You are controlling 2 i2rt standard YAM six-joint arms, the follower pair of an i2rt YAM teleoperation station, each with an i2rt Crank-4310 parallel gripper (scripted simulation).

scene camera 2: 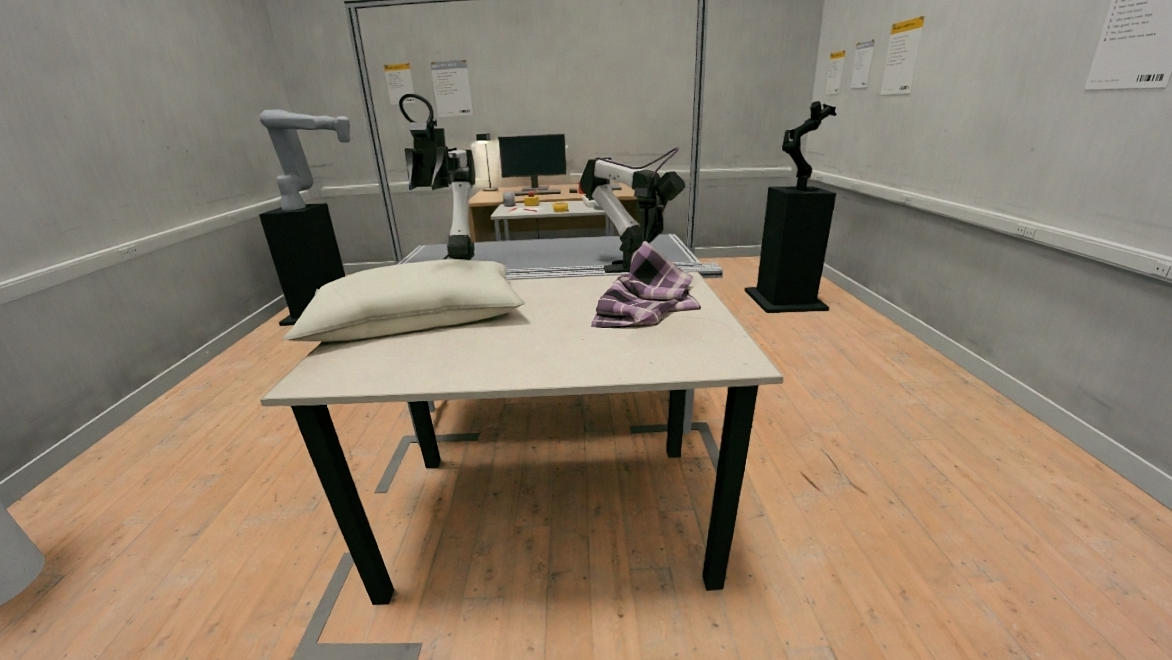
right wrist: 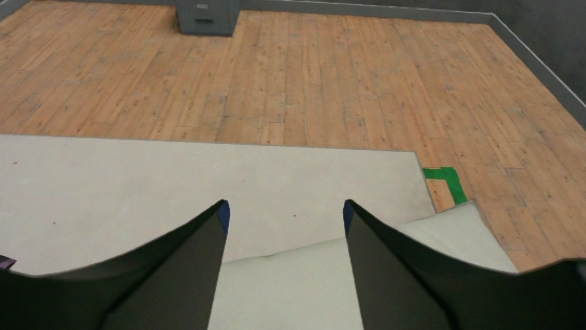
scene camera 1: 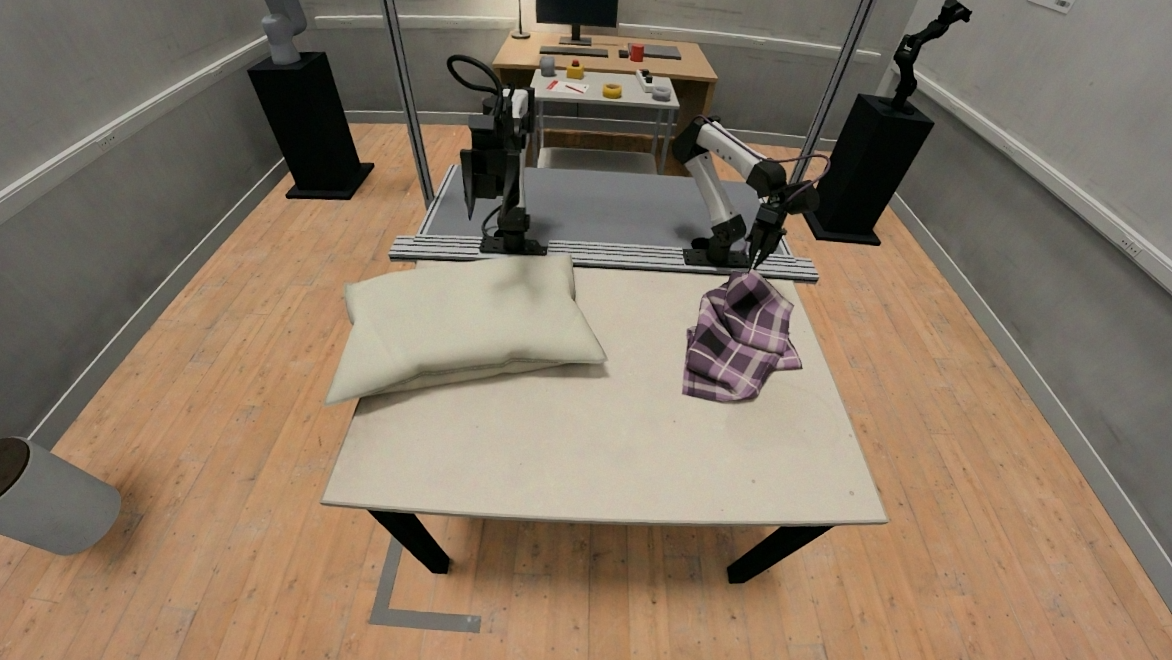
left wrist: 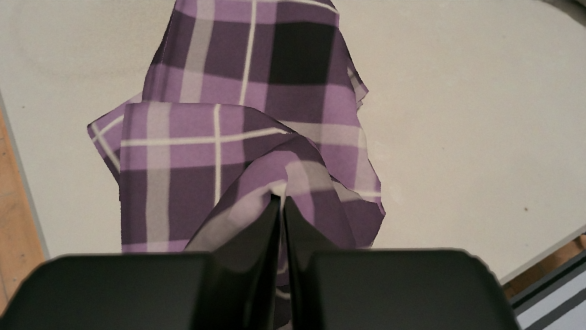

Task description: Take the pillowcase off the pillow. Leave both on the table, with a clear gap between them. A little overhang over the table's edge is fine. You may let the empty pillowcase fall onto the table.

Labels:
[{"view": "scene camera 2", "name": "my left gripper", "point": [643, 247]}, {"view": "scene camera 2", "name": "my right gripper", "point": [420, 187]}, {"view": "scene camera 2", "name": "pale pillow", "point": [397, 299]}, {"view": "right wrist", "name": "my right gripper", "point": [286, 204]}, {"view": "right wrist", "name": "pale pillow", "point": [317, 279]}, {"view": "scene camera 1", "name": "my left gripper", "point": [749, 274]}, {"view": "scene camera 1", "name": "my right gripper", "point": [485, 219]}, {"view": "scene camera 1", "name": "pale pillow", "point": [417, 328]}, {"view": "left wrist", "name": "my left gripper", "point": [282, 200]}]

